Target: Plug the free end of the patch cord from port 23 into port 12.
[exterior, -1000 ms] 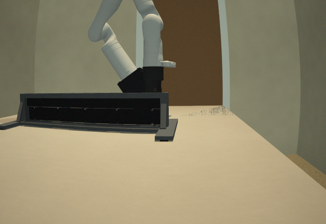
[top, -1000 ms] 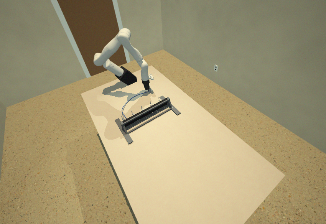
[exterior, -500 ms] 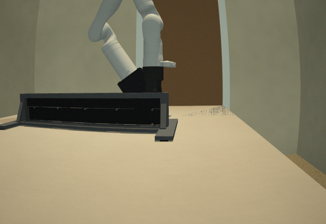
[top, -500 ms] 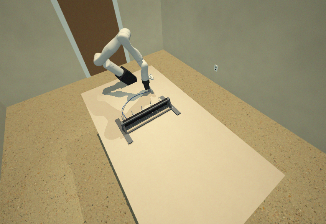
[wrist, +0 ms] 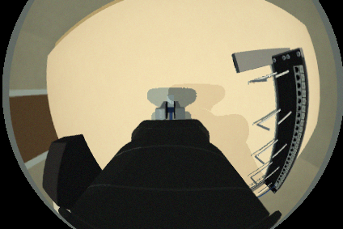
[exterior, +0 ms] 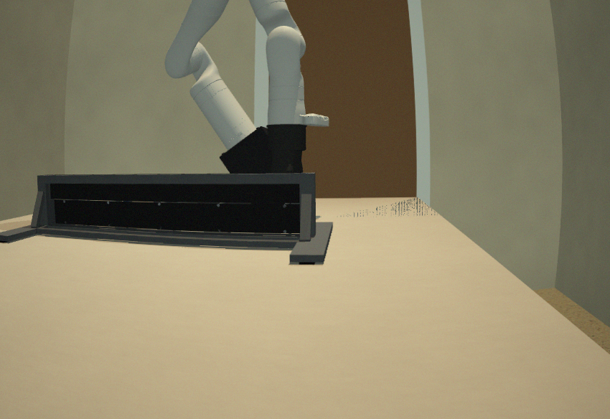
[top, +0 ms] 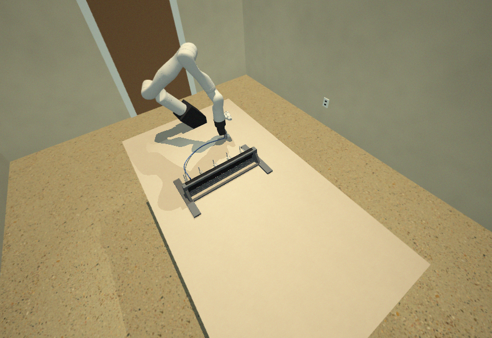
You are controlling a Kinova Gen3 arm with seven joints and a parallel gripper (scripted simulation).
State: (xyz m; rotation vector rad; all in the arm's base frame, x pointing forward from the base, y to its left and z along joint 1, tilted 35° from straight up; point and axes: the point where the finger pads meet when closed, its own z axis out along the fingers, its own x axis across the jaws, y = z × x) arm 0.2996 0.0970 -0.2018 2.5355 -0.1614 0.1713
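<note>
Now: hand 10 mm to the right of the plug and 10 mm above it.
</note>
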